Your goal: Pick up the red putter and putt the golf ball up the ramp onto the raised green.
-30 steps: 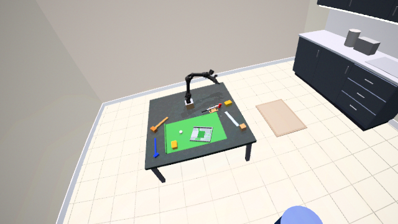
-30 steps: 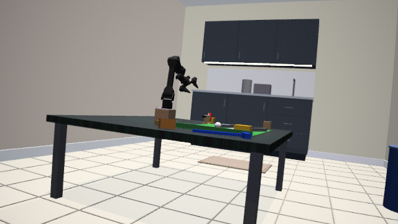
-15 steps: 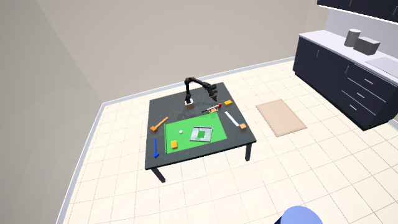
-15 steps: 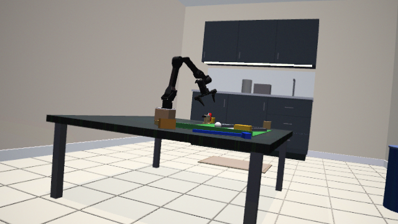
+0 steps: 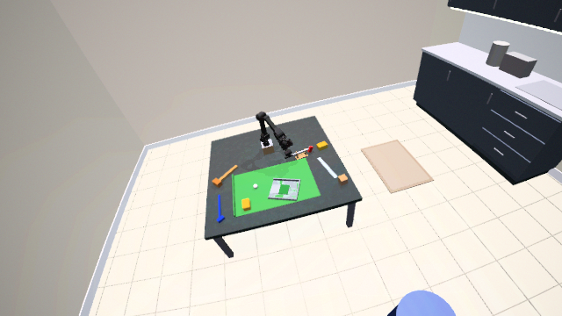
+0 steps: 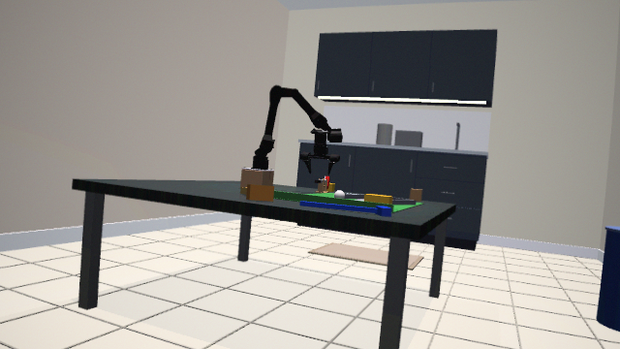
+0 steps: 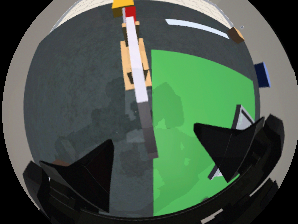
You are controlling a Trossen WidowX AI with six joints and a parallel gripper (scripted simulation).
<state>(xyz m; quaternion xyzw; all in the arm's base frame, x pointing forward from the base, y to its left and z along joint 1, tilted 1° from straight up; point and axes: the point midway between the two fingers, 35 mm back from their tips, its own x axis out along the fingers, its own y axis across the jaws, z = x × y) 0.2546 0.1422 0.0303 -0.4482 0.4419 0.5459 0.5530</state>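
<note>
Right now my gripper tip is 110 mm to the right of the red putter, 40 mm above it and 10 mm past it. Also, from my gripper tip: white golf ball 390 mm to the right, 180 mm ahead, 70 mm below; wooden putter stand 130 mm to the left, 60 mm below, 10 mm behind; blue putter 750 mm to the right, 260 mm ahead, 80 mm below.
</note>
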